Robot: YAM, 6 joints.
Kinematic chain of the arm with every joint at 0, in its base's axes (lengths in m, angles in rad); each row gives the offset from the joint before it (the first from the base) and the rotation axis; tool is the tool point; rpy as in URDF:
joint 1: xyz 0 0 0.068 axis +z
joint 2: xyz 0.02 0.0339 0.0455 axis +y
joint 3: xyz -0.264 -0.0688 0 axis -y
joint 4: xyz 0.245 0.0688 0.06 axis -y
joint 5: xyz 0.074 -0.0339 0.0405 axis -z
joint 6: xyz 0.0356 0 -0.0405 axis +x
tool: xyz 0 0 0 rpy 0 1.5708 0
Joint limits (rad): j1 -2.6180..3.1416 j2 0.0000..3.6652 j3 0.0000..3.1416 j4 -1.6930..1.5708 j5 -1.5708..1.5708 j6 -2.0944..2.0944
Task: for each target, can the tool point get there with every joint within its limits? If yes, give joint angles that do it. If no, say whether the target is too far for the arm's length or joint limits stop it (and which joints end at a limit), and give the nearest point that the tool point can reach.
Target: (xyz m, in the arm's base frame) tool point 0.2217 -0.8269 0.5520
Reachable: no: too far | nearest point 0.1487 -0.5547 0.4042 | short by 0.318 m
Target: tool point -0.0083 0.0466 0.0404
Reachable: yes | joints 1.3368 2.6453 0.3891 -1.1657 -0.5591 -1.5070
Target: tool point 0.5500 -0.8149 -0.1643
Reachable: no: too far | nearest point 0.3476 -0.5150 -0.0599 | short by 0.377 m
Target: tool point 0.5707 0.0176 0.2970
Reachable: yes | joints -0.0160 2.7133 2.4548 1.1932 -0.8479 -0.5241
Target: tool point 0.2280 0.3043 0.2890
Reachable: yes | joints 0.8531 1.6595 1.2057 0.0904 -0.9224 -0.7241
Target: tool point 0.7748 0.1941 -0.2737
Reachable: no: too far | nearest point 0.5630 0.1410 -0.1651 | short by 0.244 m
